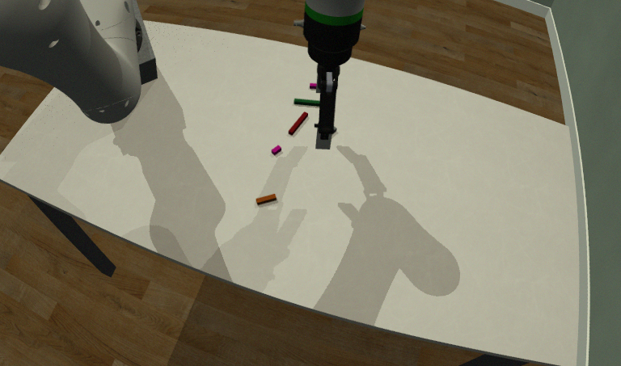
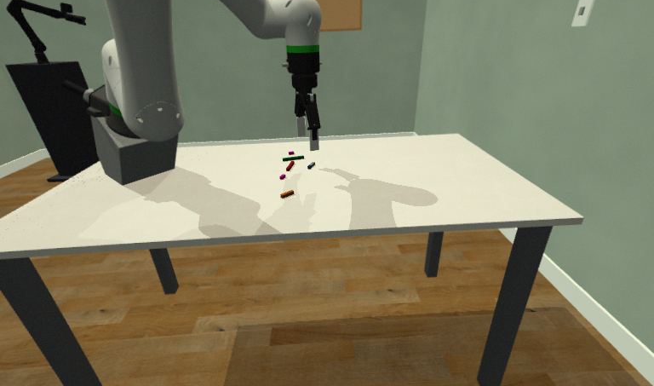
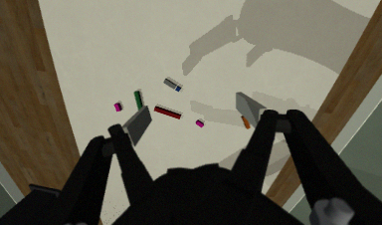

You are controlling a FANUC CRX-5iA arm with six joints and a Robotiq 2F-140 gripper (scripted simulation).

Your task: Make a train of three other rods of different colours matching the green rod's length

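My hand is 16 cm to the left of the orange rod, 11 cm above it and 5 cm past it. The rest, counted from my hand: grey rod (11 cm below, 6 cm to the left); red rod (11 cm below, 7 cm behind, 5 cm to the left); small blue rod (11 cm below, 3 cm to the left).
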